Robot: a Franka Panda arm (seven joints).
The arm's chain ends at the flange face. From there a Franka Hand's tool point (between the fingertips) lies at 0.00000 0.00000 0.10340 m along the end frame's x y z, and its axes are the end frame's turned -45 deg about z.
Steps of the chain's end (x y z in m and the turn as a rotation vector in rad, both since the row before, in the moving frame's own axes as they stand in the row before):
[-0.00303, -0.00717, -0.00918, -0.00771, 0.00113, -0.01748]
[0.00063, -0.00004, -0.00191, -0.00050, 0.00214, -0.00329]
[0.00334, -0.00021, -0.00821, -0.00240, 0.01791, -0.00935]
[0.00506, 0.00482, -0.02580, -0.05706, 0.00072, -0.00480]
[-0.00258, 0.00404, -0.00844, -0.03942, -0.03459, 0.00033]
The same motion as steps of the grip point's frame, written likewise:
[0.00245, -0.00656, -0.00918, -0.00625, -0.00465, -0.01748]
[0.00059, 0.00061, -0.00191, -0.00187, 0.00116, -0.00329]
[0.00365, 0.00369, -0.00823, -0.01436, 0.01097, -0.00935]
[-0.00394, 0.01122, -0.02597, -0.04086, -0.03984, -0.00480]
[-0.01009, 0.00138, -0.00858, -0.00342, -0.05233, 0.00033]

